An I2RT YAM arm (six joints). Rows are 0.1 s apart.
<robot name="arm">
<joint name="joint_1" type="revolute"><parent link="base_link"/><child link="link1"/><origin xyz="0 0 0.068"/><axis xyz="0 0 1"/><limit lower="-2.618" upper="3.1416"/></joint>
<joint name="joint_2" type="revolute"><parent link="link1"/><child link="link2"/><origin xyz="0.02 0.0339 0.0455" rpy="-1.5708 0 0"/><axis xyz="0 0 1"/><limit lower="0" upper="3.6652"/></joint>
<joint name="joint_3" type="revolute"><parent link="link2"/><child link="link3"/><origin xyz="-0.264 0 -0.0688" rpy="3.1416 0 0"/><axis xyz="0 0 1"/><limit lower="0" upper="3.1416"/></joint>
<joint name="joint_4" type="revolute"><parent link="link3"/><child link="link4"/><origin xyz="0.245 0.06 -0.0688"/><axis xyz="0 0 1"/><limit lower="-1.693" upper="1.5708"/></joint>
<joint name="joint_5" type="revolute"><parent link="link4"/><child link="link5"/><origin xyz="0.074 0.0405 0.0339" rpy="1.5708 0 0"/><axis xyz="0 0 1"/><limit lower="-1.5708" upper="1.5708"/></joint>
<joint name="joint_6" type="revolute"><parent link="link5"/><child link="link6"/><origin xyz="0.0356 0 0.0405" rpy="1.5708 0 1.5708"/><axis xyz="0 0 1"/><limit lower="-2.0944" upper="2.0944"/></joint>
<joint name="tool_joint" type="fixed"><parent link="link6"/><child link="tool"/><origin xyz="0 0 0" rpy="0 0 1.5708"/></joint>
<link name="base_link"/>
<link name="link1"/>
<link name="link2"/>
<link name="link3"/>
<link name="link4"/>
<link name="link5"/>
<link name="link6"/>
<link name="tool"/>
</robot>
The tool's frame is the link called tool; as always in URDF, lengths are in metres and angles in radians.
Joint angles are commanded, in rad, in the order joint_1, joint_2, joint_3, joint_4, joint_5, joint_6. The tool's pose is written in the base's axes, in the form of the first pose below.
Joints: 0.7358 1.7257 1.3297 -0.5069 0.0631 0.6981
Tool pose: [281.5 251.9 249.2 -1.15 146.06 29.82]
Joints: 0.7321 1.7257 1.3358 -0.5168 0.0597 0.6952
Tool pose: [282.3 250.9 250.5 -1.19 146.30 29.72]
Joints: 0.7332 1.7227 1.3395 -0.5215 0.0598 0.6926
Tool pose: [281.8 250.9 252.4 -1.45 146.18 29.77]
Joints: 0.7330 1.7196 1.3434 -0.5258 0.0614 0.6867
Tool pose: [281.6 250.6 254.4 -1.82 145.95 29.65]
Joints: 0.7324 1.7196 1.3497 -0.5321 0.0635 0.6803
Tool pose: [282.0 250.5 256.0 -2.19 145.85 29.37]
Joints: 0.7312 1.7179 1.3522 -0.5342 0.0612 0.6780
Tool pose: [282.1 250.2 257.3 -2.32 145.77 29.52]
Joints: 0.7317 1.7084 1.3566 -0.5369 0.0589 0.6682
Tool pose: [281.1 249.6 261.9 -3.09 145.16 29.92]
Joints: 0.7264 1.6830 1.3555 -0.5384 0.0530 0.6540
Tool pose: [279.2 245.5 270.4 -3.81 143.95 30.78]
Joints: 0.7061 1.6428 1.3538 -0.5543 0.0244 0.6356
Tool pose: [277.4 235.4 282.7 -4.38 143.08 32.51]
